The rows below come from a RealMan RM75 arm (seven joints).
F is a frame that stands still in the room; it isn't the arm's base.
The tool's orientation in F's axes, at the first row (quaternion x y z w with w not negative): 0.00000, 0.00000, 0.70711, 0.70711
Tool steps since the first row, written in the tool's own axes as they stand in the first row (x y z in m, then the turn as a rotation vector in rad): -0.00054, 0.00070, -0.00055, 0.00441, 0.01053, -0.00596; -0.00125, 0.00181, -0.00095, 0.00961, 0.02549, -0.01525; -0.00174, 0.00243, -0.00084, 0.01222, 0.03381, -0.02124; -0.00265, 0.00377, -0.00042, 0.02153, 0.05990, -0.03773; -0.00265, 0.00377, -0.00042, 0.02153, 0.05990, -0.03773; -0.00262, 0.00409, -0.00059, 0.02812, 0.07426, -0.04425; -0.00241, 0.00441, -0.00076, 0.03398, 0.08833, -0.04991; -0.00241, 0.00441, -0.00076, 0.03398, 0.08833, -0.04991; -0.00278, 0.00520, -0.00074, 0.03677, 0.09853, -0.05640; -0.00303, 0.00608, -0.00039, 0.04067, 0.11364, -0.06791; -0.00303, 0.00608, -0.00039, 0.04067, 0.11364, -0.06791
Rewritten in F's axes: -0.00070, -0.00054, -0.00055, -0.01053, 0.00441, -0.00596; -0.00181, -0.00125, -0.00095, -0.02549, 0.00961, -0.01525; -0.00243, -0.00174, -0.00084, -0.03381, 0.01222, -0.02124; -0.00377, -0.00265, -0.00042, -0.05990, 0.02153, -0.03773; -0.00377, -0.00265, -0.00042, -0.05990, 0.02153, -0.03773; -0.00409, -0.00262, -0.00059, -0.07426, 0.02812, -0.04425; -0.00441, -0.00241, -0.00076, -0.08833, 0.03398, -0.04991; -0.00441, -0.00241, -0.00076, -0.08833, 0.03398, -0.04991; -0.00520, -0.00278, -0.00074, -0.09853, 0.03677, -0.05640; -0.00608, -0.00303, -0.00039, -0.11364, 0.04067, -0.06791; -0.00608, -0.00303, -0.00039, -0.11364, 0.04067, -0.06791
